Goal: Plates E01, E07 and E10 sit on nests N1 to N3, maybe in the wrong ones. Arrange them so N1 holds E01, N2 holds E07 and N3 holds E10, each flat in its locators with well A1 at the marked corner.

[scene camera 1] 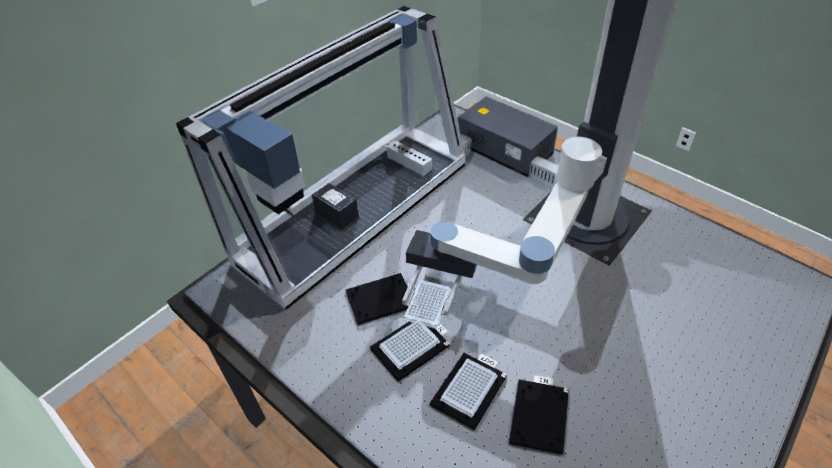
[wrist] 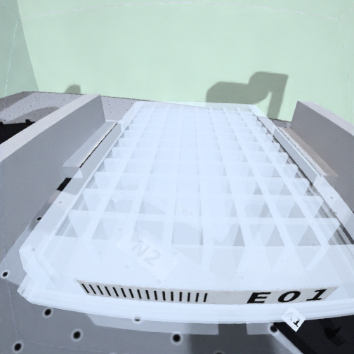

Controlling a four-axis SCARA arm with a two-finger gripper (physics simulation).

Scene:
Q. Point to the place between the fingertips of the gripper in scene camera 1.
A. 424, 308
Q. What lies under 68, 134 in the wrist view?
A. The gripper.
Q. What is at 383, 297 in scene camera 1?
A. A nest N3.

